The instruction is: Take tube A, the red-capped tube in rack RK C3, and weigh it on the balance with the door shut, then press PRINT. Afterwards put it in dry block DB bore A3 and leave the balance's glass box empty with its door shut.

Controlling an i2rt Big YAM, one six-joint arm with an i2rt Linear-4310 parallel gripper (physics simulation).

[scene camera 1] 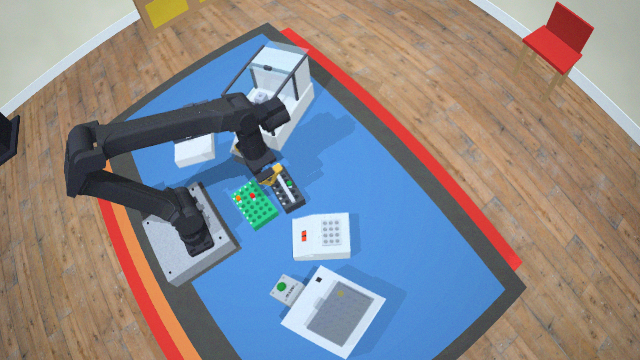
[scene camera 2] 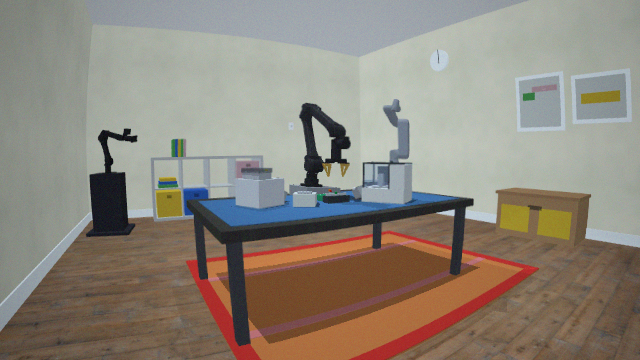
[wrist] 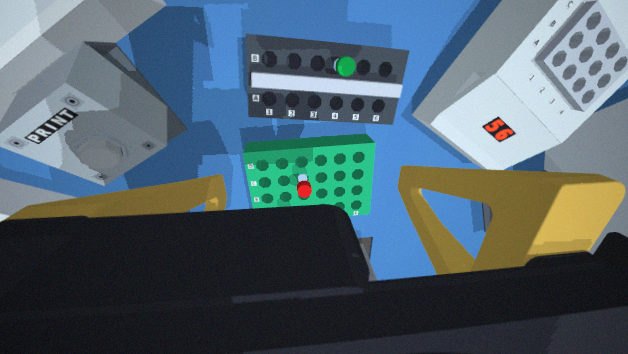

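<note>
The red-capped tube (scene camera 1: 252,195) (scene camera 2: 330,190) (wrist: 304,189) stands in the green rack (scene camera 1: 256,226) (scene camera 2: 320,197) (wrist: 330,143), at C3 in the wrist view. My gripper (scene camera 1: 255,169) (scene camera 2: 336,175) (wrist: 314,181) is open and empty, above the racks; the tube shows between its fingers in the wrist view. The balance (scene camera 1: 300,111) (scene camera 2: 402,182) has a glass box; I cannot tell its door's state. The grey PRINT box (wrist: 87,127) is at the left in the wrist view. The dry block (scene camera 1: 312,250) (scene camera 2: 304,201) (wrist: 465,112) shows 56; its visible bores look empty.
A black rack (scene camera 1: 296,206) (wrist: 325,121) with a green-capped tube (scene camera 1: 289,183) (wrist: 346,66) lies beyond the green rack. An orange-capped tube (scene camera 1: 238,198) stands in the green rack. A white machine (scene camera 1: 300,320) and a green-button box (scene camera 1: 287,290) stand past the dry block; a white box (scene camera 1: 195,151) is behind the arm.
</note>
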